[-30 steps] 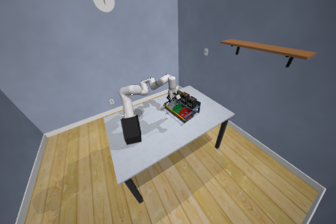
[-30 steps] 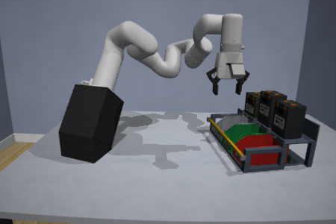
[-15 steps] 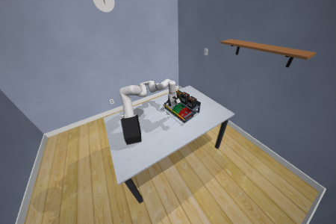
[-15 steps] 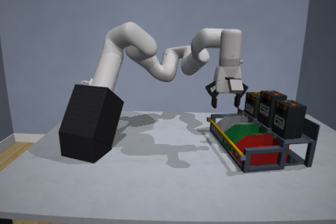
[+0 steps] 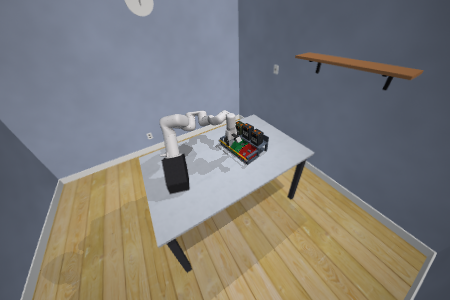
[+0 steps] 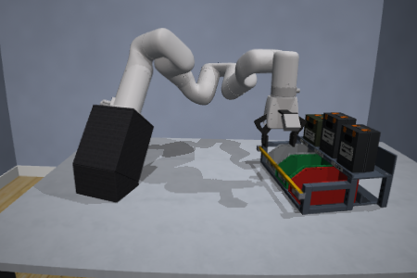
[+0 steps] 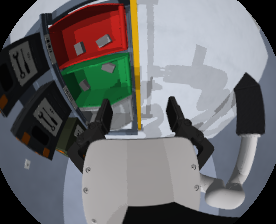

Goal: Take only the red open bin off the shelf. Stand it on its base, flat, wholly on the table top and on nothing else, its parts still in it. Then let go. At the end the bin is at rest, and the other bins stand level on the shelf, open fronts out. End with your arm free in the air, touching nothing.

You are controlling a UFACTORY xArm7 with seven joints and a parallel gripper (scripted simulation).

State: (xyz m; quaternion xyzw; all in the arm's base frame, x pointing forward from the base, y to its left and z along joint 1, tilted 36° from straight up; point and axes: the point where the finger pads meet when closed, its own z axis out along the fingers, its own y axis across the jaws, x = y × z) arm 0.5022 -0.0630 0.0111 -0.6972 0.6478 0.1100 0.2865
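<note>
Now: the yellow bar 80 mm below my hand. The rest, counted from my hand: green bin: 100 mm ahead, 10 mm to the left, 100 mm below; then red open bin: 120 mm ahead, 100 mm to the right, 100 mm below; then grey bin: 90 mm ahead, 120 mm to the left, 100 mm below.
</note>
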